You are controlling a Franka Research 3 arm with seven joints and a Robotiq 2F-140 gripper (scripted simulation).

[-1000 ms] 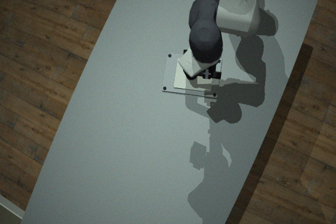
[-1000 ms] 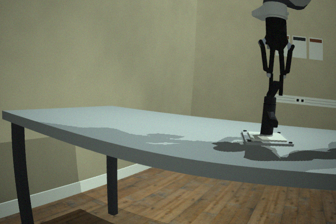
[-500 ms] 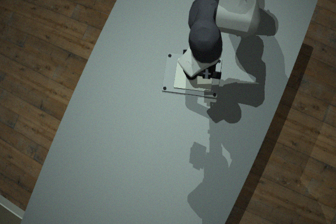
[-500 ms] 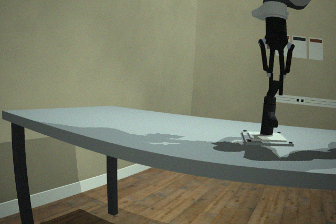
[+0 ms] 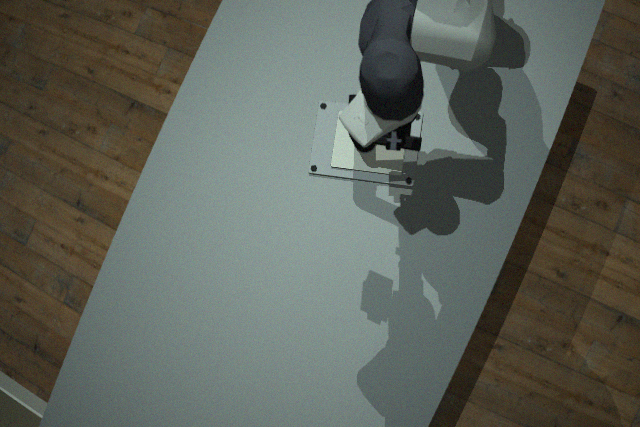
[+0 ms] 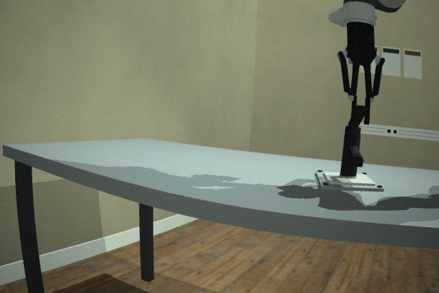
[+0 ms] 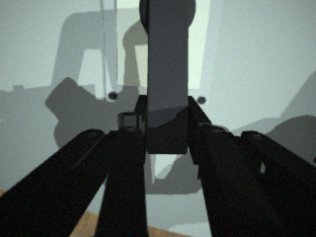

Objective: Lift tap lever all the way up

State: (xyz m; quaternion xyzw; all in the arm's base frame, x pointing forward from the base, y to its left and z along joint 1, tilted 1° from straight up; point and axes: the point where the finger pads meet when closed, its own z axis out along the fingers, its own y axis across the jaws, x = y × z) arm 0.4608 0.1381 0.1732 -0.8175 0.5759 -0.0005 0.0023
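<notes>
My gripper is now 1 cm short of the lever, 3 cm to the left of it and 2 cm above it. The rest, counted from my hand: tap: 2 cm ahead, 5 cm to the right, 7 cm below.
</notes>
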